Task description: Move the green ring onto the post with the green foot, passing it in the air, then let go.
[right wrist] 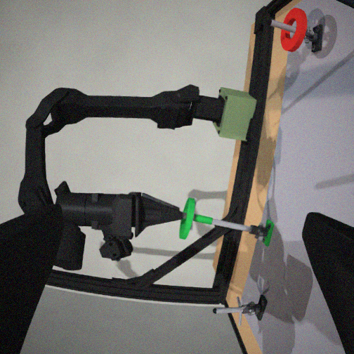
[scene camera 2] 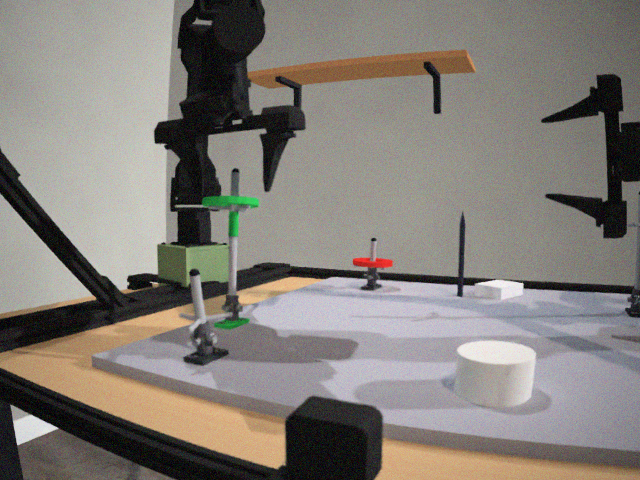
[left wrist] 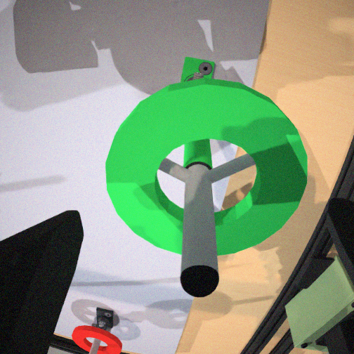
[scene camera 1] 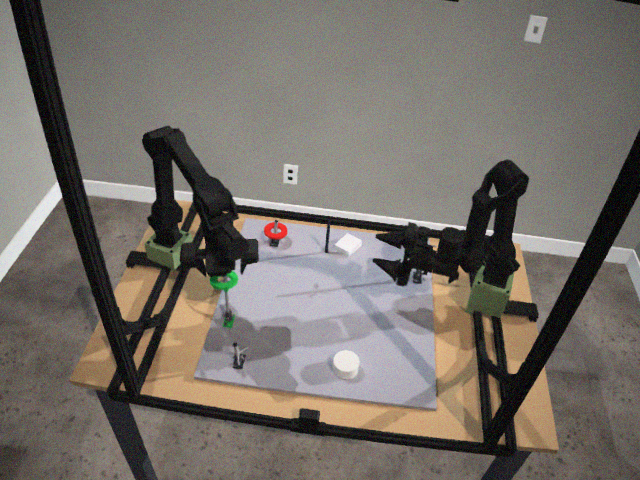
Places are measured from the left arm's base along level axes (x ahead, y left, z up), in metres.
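Where they show: left gripper, fingertip midpoint: (scene camera 2: 233, 194); right gripper, fingertip midpoint: (scene camera 2: 544, 158) (scene camera 1: 374, 248); left arm's base at its link origin: (scene camera 2: 193, 244) (scene camera 1: 168, 238); right arm's base at its link origin: (scene camera 1: 495, 277).
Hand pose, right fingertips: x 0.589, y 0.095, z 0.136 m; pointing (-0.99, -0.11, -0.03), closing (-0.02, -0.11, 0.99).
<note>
Things, the pixels of their top centre, and the offset from my right fingertips. "*": a spot on its surface instead.
- green ring at its top centre: (scene camera 2: 230, 196) (scene camera 1: 223, 277) dx -0.317, dy -0.222, dz -0.052 m
- post with the green foot, surface spot: (scene camera 2: 232, 263) (scene camera 1: 227, 301) * dx -0.308, dy -0.225, dz -0.134 m
- red ring at its top centre: (scene camera 2: 372, 259) (scene camera 1: 275, 229) dx -0.338, dy +0.111, dz -0.159 m
- black-footed post at a spot on its surface: (scene camera 2: 196, 299) (scene camera 1: 236, 351) * dx -0.214, dy -0.344, dz -0.150 m
- white cylinder at its top centre: (scene camera 2: 496, 351) (scene camera 1: 346, 360) dx +0.033, dy -0.234, dz -0.176 m
- white box at its top centre: (scene camera 2: 499, 283) (scene camera 1: 348, 242) dx -0.128, dy +0.192, dz -0.191 m
- dark spike at its top centre: (scene camera 2: 462, 211) (scene camera 1: 329, 217) dx -0.179, dy +0.142, dz -0.071 m
The green ring (scene camera 1: 215, 284) (scene camera 2: 248, 202) (left wrist: 145, 120) (right wrist: 188, 229) is around the upper part of the post with the green foot (scene camera 1: 226, 300) (scene camera 2: 232, 263) (left wrist: 199, 230) (right wrist: 232, 226). It lies about level at the side pegs, above the green sleeve, with the black post tip sticking up through it. My left gripper (left wrist: 208, 218) is open above the ring, one finger on each side, apart from it; its fingers are partly hidden in the scene views. My right gripper (scene camera 1: 375, 249) (scene camera 2: 544, 158) (right wrist: 186, 222) is open and empty, high over the right side of the mat.
A red ring (scene camera 1: 268, 234) (scene camera 2: 361, 262) is on a short post at the back left. A black-footed post (scene camera 1: 238, 360) (scene camera 2: 196, 299) stands front left. A white cylinder (scene camera 1: 345, 363) (scene camera 2: 493, 379), a white box (scene camera 1: 348, 243) (scene camera 2: 498, 289) and a dark spike (scene camera 1: 327, 237) (scene camera 2: 461, 253) stand on the mat.
</note>
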